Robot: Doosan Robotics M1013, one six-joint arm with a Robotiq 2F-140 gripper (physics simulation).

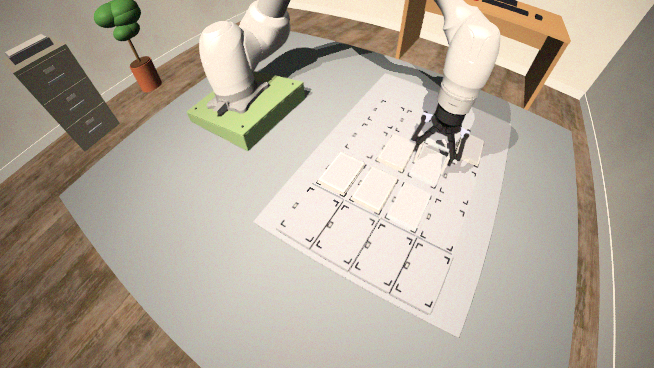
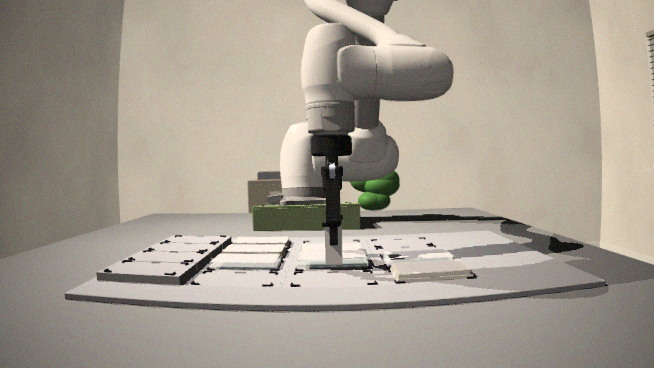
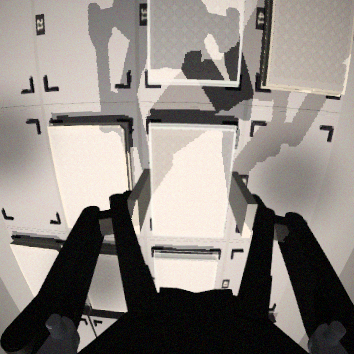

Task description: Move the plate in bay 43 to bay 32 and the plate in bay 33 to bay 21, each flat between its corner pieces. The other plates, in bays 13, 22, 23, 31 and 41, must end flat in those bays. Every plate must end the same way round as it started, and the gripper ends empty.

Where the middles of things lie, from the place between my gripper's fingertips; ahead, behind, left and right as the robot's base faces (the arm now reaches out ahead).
Now: the bay 32 (image 3: 168, 114) 1 cm below my hand. The rest, counted from my hand: bay 42 (image 2: 344, 278) (10 cm ahead, 2 cm to the right, 1 cm below); then bay 43 (image 1: 442, 231) (18 cm to the right, 7 cm ahead, 1 cm below); then bay 33 (image 3: 165, 244) (16 cm to the right, 3 cm behind, 1 cm below).
